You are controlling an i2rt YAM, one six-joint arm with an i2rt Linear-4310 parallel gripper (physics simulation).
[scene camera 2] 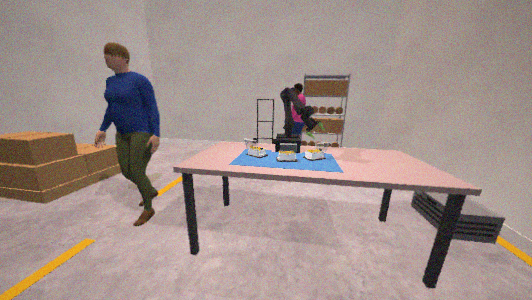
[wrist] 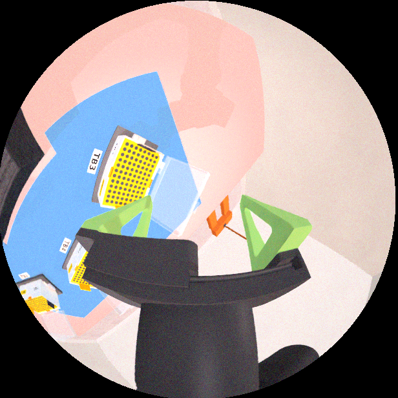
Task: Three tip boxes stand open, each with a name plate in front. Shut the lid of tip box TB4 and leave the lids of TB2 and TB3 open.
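Seen in the pictures: gripper, fingertip midpoint: [scene camera 2: 319,134]; arm's base, origin of the base link: [scene camera 2: 287,136].
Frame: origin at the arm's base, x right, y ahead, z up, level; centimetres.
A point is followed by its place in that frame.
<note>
TB3 [scene camera 2: 315,155] {x -16.1, y 35.7, z -5.8 cm} [wrist: 131,175], a white tip box with yellow tips, stands with its clear lid [wrist: 179,192] tipped back. TB4 [scene camera 2: 287,156] {x 4.5, y 37.1, z -6.5 cm} [wrist: 78,268] stands in the middle with its lid [scene camera 2: 288,147] {x 4.6, y 41.2, z -0.1 cm} raised; the hand partly hides it in the wrist view. The third box [scene camera 2: 257,152] {x 27.2, y 30.3, z -5.6 cm} [wrist: 40,294], TB2 by the task's names, stands at the far side with its lid [scene camera 2: 250,143] {x 32.8, y 28.3, z -0.5 cm} raised; its plate is too small to read. My gripper [scene camera 2: 316,130] {x -21.0, y 28.2, z 7.1 cm} [wrist: 195,199] is open and empty, its green fingers wide apart, above and behind TB3's side of the mat.
The boxes stand on a blue mat [scene camera 2: 325,166] {x -21.3, y 47.4, z -11.9 cm} [wrist: 125,100] on a pink table [scene camera 2: 390,170] {x -64.3, y 52.9, z -12.2 cm} [wrist: 245,115]. An orange item [wrist: 220,218] lies beyond the table. A person in pink [scene camera 2: 302,107] is behind the arm; a person in blue [scene camera 2: 131,100] is at left.
</note>
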